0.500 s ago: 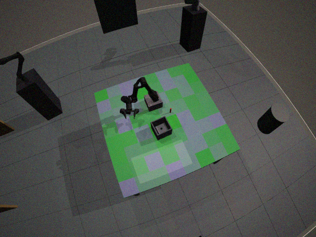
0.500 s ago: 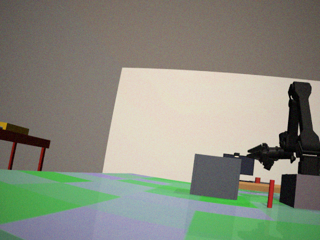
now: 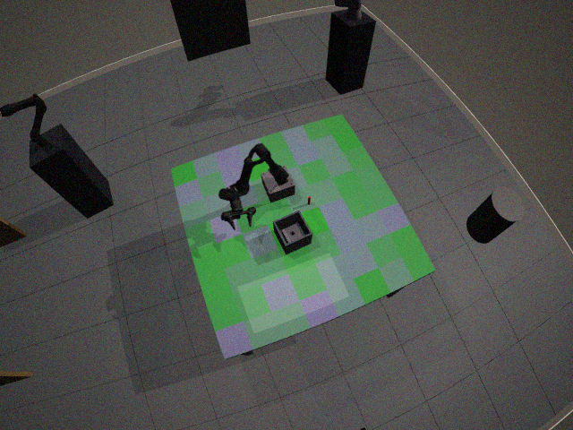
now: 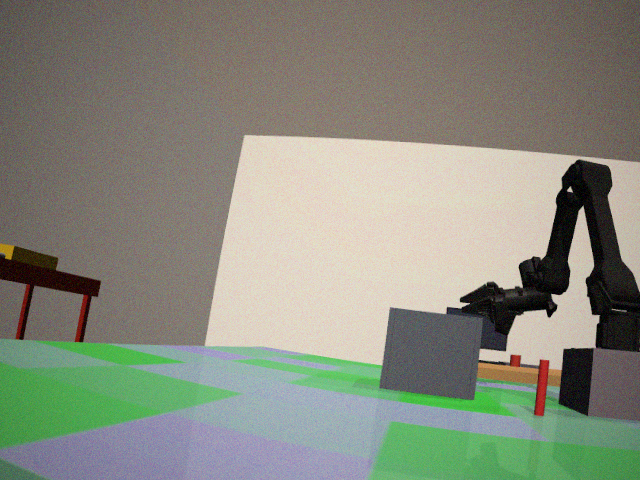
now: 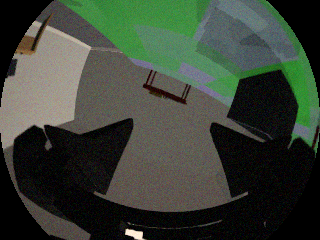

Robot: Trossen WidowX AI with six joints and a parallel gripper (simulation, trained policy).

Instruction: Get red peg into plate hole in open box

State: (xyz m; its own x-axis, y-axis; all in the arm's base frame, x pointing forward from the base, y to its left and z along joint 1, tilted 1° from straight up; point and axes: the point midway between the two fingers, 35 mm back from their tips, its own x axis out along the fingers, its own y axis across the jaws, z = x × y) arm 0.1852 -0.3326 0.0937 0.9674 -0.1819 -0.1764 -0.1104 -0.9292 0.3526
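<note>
Now: the red peg 5 cm behind my gripper tip, 44 cm to the left of it and 15 cm below it. The rest, counted from my gripper tip: light plate: 10 cm ahead, 24 cm to the left, 14 cm below.
</note>
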